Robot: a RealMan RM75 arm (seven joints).
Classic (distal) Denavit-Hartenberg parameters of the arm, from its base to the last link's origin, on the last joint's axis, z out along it. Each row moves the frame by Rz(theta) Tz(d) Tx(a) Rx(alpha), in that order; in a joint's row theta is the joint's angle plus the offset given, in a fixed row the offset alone. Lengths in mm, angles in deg.
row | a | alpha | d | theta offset
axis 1 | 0 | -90 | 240.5 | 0
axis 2 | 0 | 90 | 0 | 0
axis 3 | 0 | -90 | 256 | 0
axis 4 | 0 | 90 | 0 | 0
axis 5 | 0 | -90 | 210 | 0
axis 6 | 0 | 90 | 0 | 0
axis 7 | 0 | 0 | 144 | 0
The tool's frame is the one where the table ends.
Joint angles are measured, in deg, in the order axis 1, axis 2, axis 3, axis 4, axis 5, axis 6, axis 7. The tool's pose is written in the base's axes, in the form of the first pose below.
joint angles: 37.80 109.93 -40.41 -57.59 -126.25 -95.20 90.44
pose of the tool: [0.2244 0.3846 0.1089 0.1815 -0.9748 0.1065 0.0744]
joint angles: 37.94 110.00 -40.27 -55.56 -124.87 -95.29 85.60
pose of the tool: [0.2244 0.3837 0.1034 0.1750 -0.9781 0.0743 0.0849]
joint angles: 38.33 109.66 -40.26 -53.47 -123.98 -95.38 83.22
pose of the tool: [0.2246 0.3840 0.1002 0.1680 -0.9795 0.0614 0.0929]
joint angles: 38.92 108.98 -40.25 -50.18 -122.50 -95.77 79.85
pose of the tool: [0.2248 0.3838 0.0963 0.1567 -0.9809 0.0440 0.1067]
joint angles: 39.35 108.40 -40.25 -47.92 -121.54 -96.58 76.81
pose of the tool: [0.2246 0.3826 0.0942 0.1464 -0.9821 0.0251 0.1156]
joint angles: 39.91 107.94 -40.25 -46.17 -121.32 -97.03 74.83
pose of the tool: [0.2243 0.3826 0.0925 0.1386 -0.9831 0.0129 0.1191]
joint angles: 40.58 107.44 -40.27 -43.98 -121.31 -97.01 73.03
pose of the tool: [0.2248 0.3835 0.0899 0.1319 -0.9838 0.0051 0.1213]
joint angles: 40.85 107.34 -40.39 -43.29 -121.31 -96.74 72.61
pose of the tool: [0.2247 0.3844 0.0885 0.1306 -0.9840 0.0036 0.1213]
